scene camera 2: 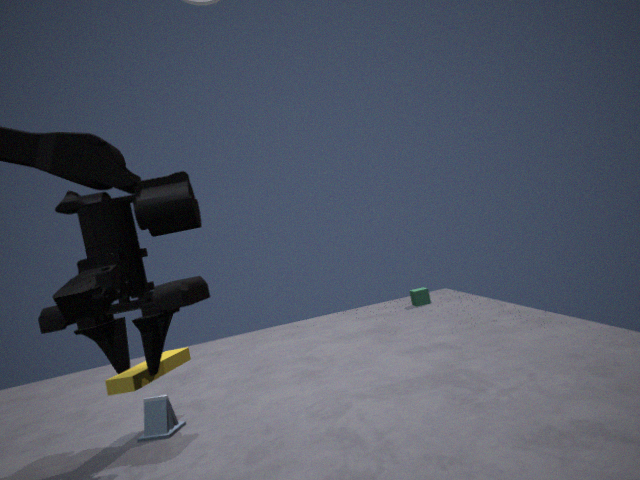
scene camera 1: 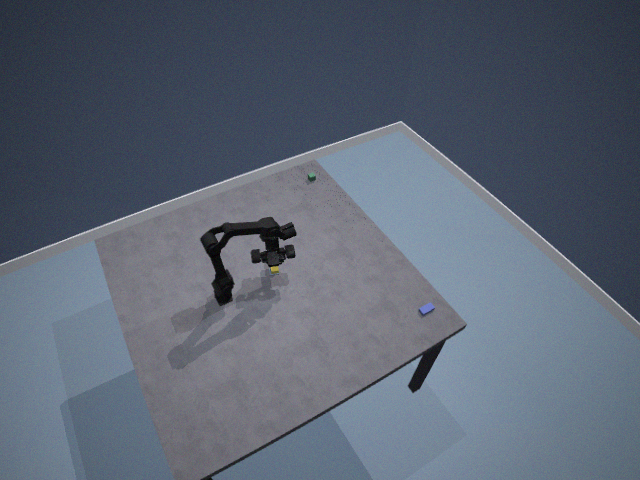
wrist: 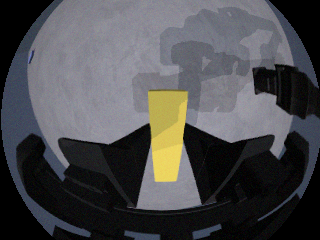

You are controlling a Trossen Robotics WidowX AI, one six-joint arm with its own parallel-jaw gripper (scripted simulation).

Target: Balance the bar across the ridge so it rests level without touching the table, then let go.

Note:
The gripper [scene camera 2: 140,377] holds a bar [scene camera 2: 132,380].
The bar also shows in the wrist view [wrist: 167,108]. The gripper is seen too in the wrist view [wrist: 166,127].

